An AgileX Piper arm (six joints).
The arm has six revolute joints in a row. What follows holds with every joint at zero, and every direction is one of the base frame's.
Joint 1 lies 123.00 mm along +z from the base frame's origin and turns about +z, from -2.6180 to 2.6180 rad.
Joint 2 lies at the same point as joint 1 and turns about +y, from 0.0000 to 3.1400 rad.
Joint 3 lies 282.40 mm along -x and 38.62 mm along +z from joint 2 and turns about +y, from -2.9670 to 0.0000 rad.
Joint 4 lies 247.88 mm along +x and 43.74 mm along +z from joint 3 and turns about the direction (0.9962, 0, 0.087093), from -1.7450 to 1.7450 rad.
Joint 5 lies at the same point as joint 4 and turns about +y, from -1.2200 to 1.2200 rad.
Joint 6 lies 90.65 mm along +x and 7.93 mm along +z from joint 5 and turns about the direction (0.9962, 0, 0.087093), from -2.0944 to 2.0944 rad.
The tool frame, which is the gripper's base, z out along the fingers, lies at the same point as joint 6; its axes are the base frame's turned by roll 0.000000, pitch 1.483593 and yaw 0.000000 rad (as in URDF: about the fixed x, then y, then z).
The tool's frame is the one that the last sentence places.
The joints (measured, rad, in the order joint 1, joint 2, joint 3, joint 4, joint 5, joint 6), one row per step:
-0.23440 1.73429 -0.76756 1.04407 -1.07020 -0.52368
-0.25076 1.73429 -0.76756 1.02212 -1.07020 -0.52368
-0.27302 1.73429 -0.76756 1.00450 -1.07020 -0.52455
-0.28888 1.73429 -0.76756 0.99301 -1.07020 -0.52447
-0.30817 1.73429 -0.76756 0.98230 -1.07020 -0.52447
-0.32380 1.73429 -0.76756 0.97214 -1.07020 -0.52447
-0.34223 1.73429 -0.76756 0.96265 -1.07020 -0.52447
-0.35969 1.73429 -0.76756 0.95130 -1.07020 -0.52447
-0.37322 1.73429 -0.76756 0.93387 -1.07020 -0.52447
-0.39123 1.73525 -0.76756 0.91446 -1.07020 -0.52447
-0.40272 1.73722 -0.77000 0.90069 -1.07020 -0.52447
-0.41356 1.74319 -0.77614 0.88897 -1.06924 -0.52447
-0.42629 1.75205 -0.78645 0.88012 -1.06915 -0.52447
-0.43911 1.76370 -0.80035 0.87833 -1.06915 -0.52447
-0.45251 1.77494 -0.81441 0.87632 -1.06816 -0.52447
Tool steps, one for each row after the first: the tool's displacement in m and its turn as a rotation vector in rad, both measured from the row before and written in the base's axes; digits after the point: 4 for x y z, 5 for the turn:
-0.0010 -0.0042 0.0010 -0.01358 0.00336 0.00055
-0.0022 -0.0060 0.0008 -0.01124 0.00368 -0.00862
-0.0017 -0.0043 0.0005 -0.00700 0.00196 -0.00701
-0.0024 -0.0053 0.0005 -0.00653 0.00201 -0.01104
-0.0019 -0.0042 0.0004 -0.00616 0.00201 -0.00780
-0.0025 -0.0050 0.0004 -0.00572 0.00198 -0.01112
-0.0023 -0.0046 0.0005 -0.00679 0.00249 -0.00872
-0.0013 -0.0033 0.0007 -0.01037 0.00398 -0.00010
-0.0019 -0.0045 0.0005 -0.01112 0.00550 -0.00305
-0.0007 -0.0031 0.0005 -0.00827 0.00296 -0.00087
0.0003 -0.0033 -0.0001 -0.00615 0.00313 -0.00133
0.0006 -0.0044 -0.0001 -0.00567 0.00101 -0.00587
0.0008 -0.0050 -0.0004 -0.00198 -0.00156 -0.01144
0.0007 -0.0052 -0.0004 -0.00158 -0.00167 -0.01137

